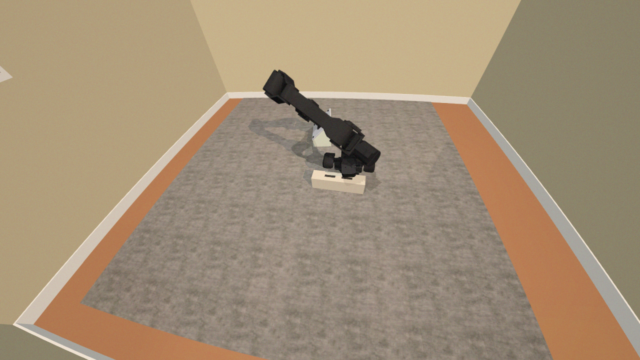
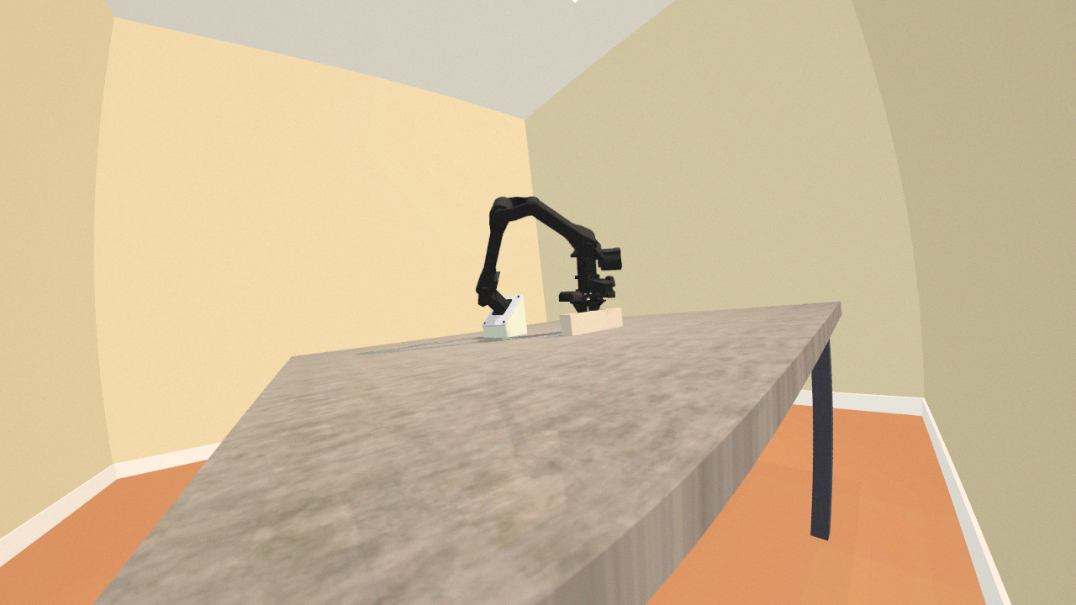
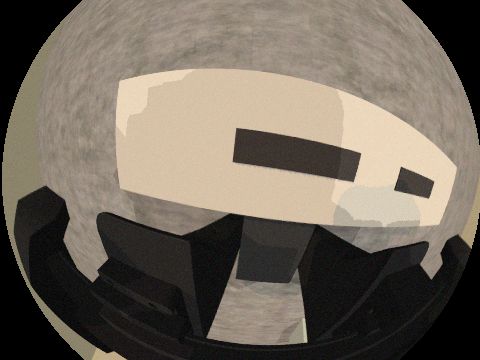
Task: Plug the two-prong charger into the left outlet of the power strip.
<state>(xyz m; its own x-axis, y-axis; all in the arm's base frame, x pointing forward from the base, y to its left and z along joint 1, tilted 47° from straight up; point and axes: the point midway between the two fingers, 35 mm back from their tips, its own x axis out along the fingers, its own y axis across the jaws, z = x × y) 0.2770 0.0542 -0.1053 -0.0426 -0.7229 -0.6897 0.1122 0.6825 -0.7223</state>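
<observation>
Right now my gripper tip is 20 mm short of the two-prong charger and 10 mm below it.
</observation>
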